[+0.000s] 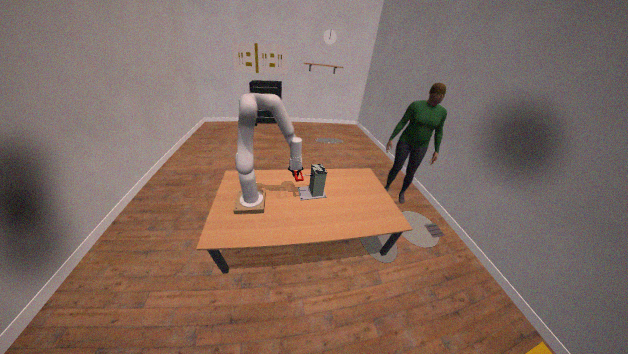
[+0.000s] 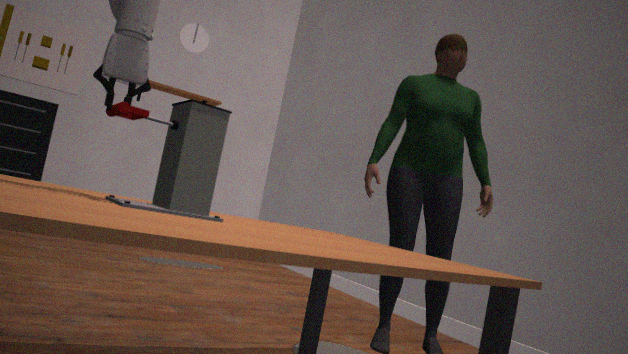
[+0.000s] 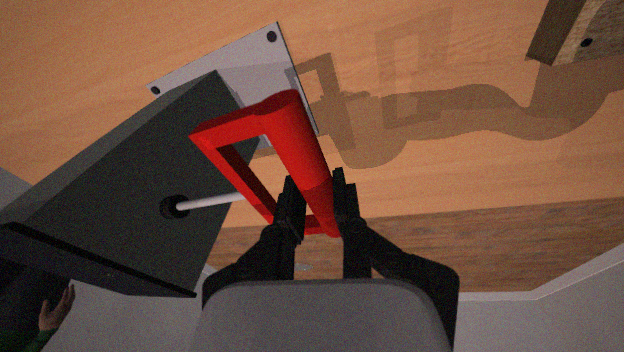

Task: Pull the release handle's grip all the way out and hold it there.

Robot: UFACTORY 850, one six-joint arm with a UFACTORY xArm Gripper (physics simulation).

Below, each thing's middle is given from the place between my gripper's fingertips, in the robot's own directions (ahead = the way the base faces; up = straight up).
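Labels:
With the grey base plate [image 3: 258, 65] as my reference, I find my hand 4 cm to the right of it and 15 cm short of it. My hand is also 20 cm above the plate.

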